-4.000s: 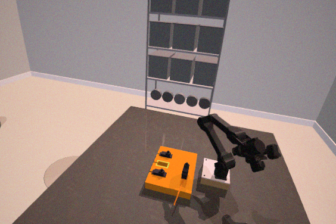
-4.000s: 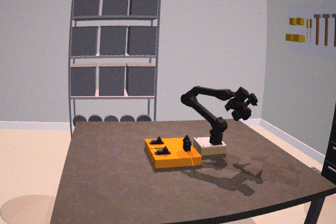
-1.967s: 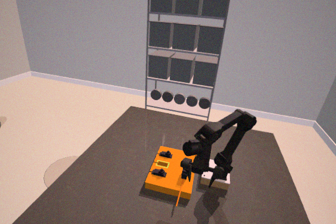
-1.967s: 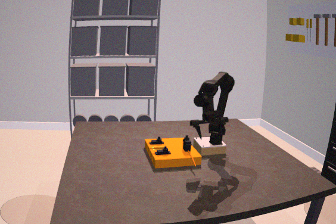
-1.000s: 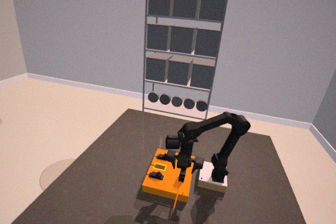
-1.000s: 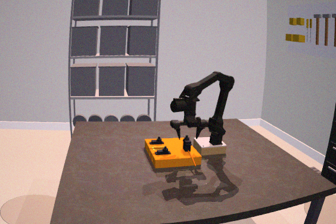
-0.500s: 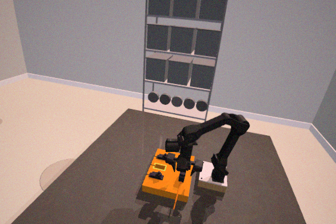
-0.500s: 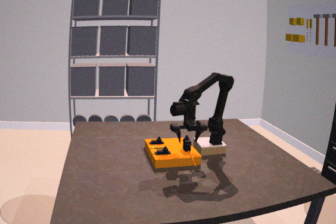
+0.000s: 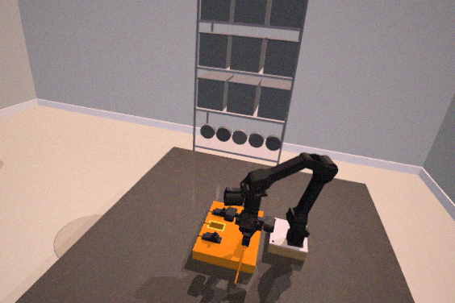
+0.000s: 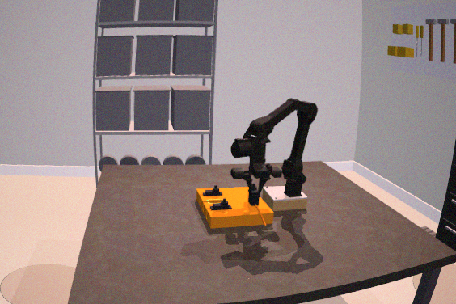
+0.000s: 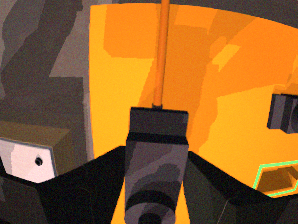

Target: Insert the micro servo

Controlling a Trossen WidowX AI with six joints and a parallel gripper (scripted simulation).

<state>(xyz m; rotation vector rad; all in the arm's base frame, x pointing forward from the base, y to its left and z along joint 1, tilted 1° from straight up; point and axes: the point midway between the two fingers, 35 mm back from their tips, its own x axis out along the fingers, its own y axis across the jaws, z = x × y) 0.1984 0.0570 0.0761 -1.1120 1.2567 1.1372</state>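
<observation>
My gripper tip is now 7 cm above the orange deck, 6 cm to the left of it and 3 cm short of it.
</observation>
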